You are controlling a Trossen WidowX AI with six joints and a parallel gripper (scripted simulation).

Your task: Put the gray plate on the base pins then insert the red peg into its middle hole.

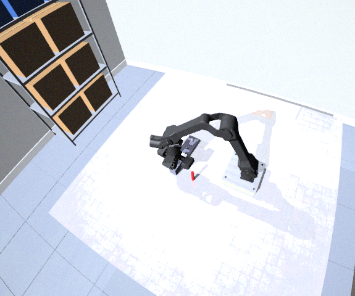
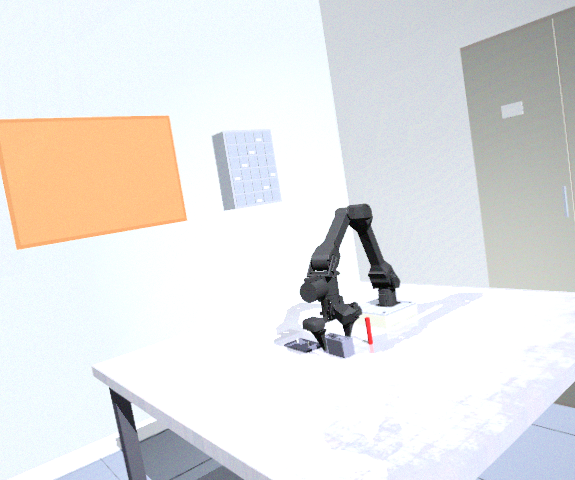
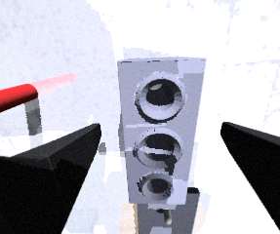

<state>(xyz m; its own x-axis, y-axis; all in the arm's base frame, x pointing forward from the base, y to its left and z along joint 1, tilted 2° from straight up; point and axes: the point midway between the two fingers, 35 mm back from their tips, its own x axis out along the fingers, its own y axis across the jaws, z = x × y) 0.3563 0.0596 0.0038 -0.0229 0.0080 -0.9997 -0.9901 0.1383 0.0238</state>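
Now: the gray plate 10 mm above my gripper tip. Round my gripper tip: base: 10 mm behind, 150 mm to the right, 20 mm below; then red peg: 110 mm behind, 40 mm to the left, 20 mm above.
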